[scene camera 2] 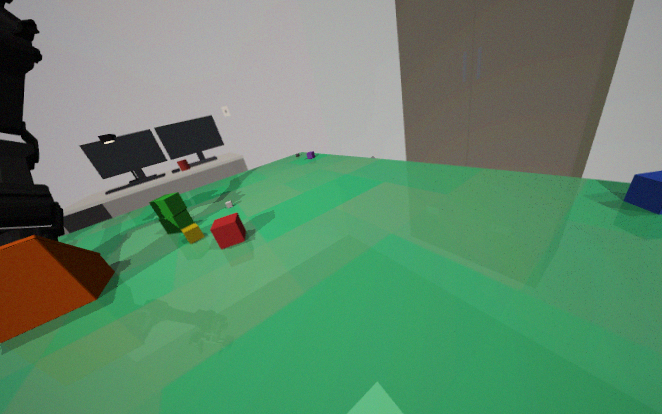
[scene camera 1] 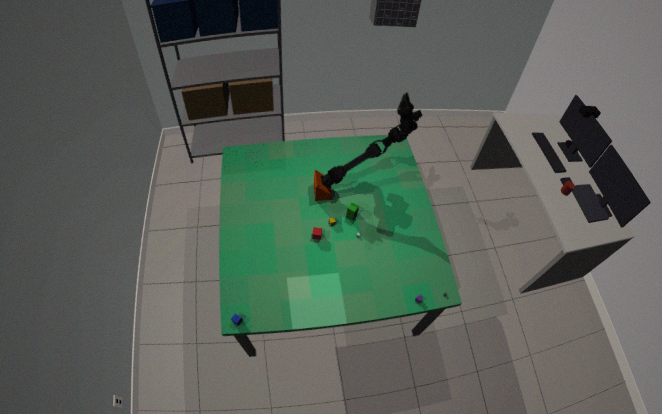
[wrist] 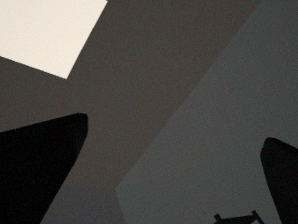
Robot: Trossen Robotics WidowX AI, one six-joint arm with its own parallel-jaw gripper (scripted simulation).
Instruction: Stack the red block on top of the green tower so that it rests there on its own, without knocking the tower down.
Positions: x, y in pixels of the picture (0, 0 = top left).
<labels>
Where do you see a red block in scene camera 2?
At 228, 231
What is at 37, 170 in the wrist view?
The gripper.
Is the gripper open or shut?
Open.
</labels>
